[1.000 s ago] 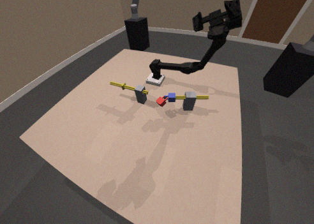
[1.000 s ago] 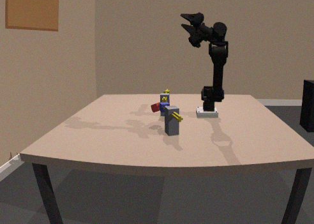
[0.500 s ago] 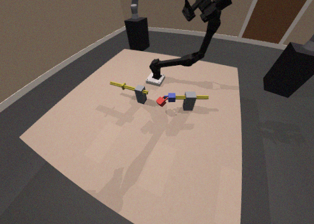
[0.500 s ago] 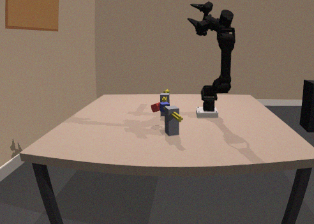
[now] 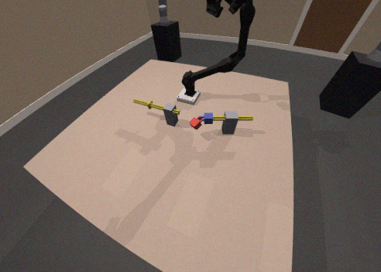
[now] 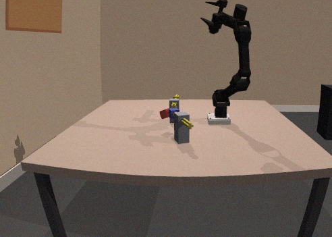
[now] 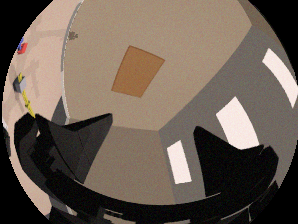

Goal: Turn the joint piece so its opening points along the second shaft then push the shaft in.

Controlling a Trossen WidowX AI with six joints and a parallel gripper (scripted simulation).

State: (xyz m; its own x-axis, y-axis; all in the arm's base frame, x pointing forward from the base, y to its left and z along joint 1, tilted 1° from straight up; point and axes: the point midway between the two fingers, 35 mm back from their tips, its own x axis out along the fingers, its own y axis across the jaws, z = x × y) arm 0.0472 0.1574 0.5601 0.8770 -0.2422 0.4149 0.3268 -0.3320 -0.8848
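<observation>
My gripper tip is 52 cm above the red joint piece, 19 cm short of it and 4 cm to the right of it.
</observation>
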